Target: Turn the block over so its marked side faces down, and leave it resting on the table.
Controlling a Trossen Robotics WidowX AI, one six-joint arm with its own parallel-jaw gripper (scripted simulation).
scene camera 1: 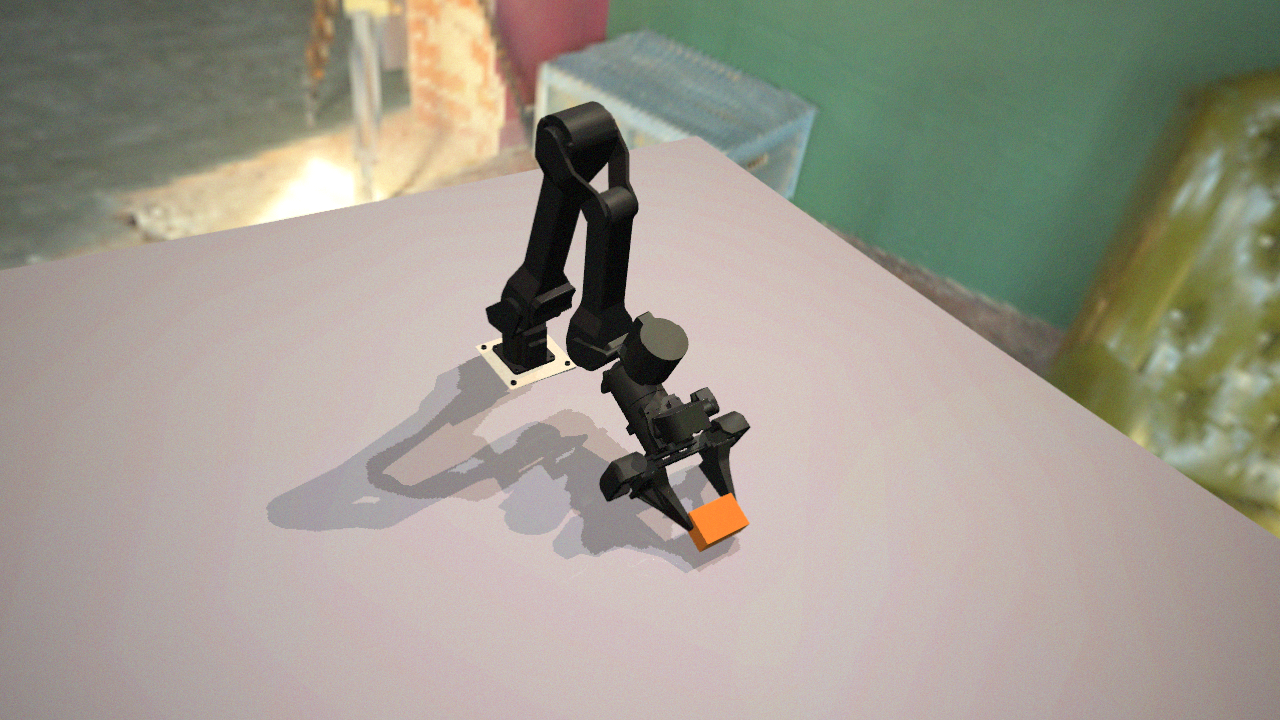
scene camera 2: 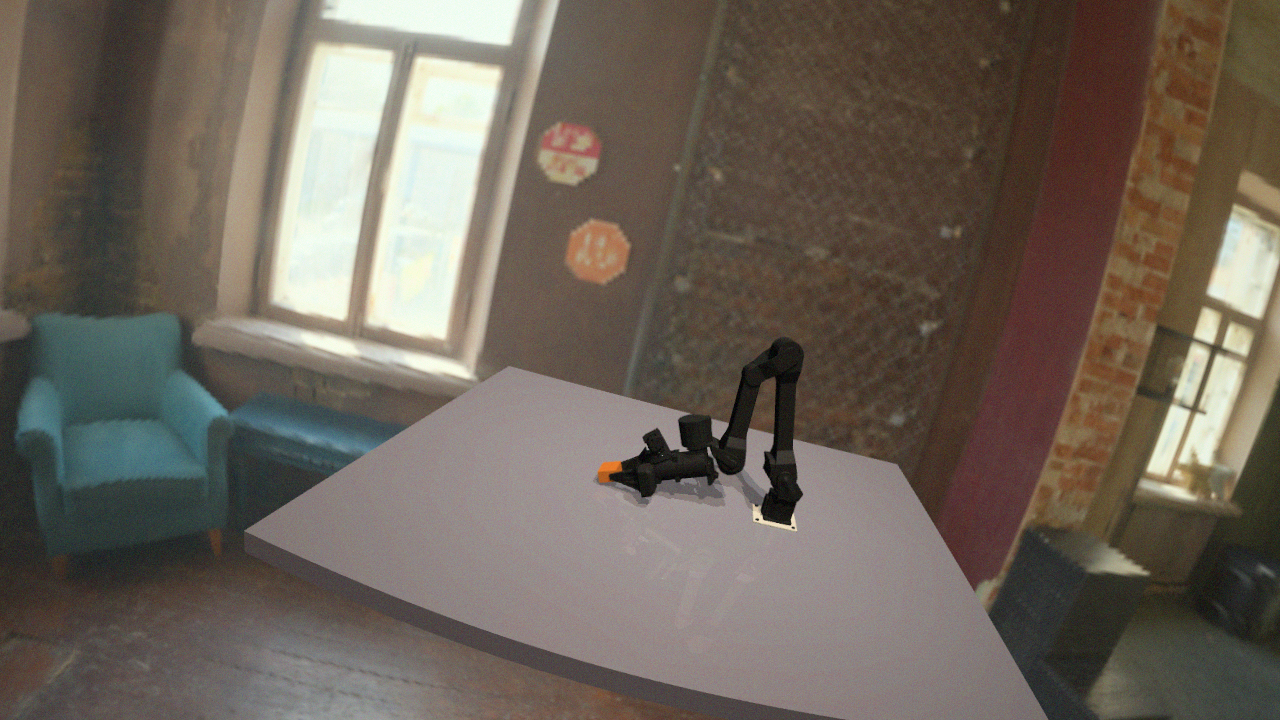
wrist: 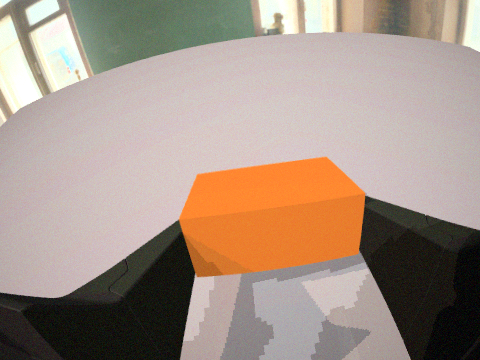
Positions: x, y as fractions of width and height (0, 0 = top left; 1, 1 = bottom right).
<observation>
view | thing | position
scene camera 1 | my gripper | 0.56, 0.72
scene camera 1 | orange block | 0.56, 0.72
</observation>
